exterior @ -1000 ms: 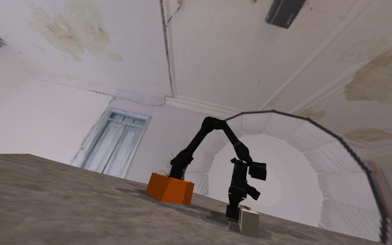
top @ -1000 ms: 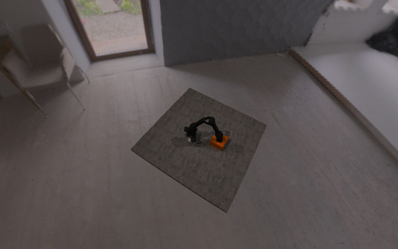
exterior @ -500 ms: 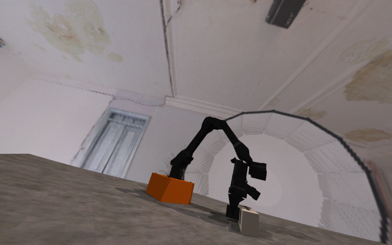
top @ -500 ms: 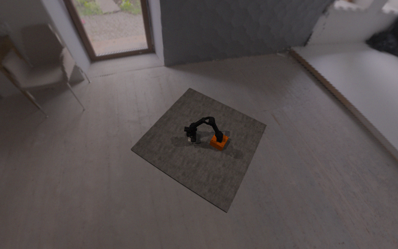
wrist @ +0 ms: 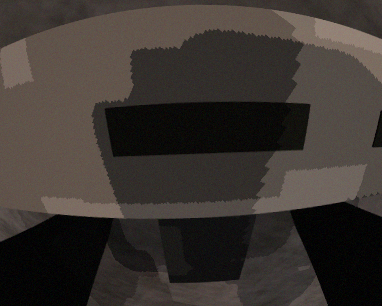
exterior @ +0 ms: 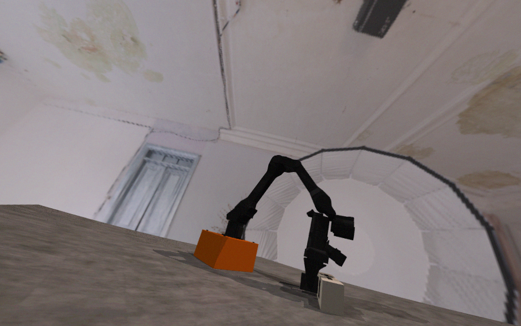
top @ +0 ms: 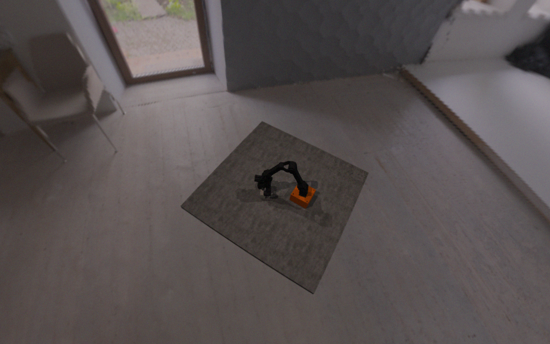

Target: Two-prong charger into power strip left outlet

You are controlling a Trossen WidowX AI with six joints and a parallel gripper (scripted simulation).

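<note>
My gripper tip is 10 mm to the right of the black two-prong charger, 10 mm below it and 10 mm short of it.
</note>
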